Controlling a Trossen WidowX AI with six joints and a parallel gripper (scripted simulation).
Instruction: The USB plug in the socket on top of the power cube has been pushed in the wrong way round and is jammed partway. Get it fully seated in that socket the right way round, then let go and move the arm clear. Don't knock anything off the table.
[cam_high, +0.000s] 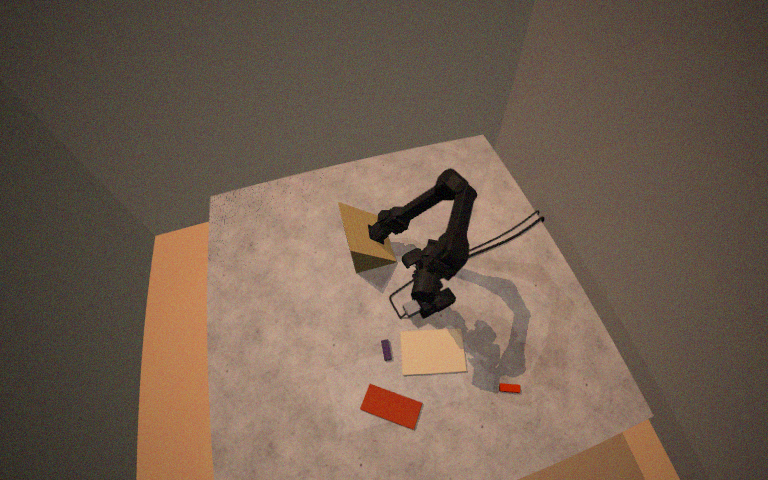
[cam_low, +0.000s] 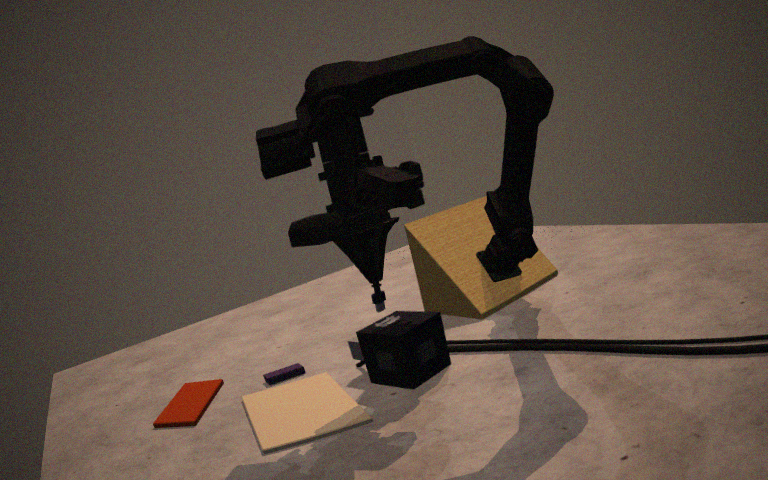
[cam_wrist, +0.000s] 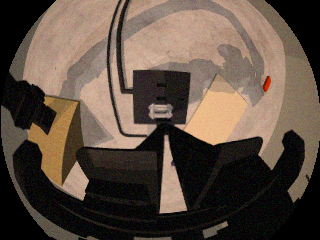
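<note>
My gripper tip is 2 cm above the black USB plug. Round my gripper tip: red plate 29 cm ahead, 15 cm to the right, 13 cm below; then purple block 12 cm ahead, 14 cm to the right, 12 cm below; then cream tile 15 cm ahead, 13 cm below.
</note>
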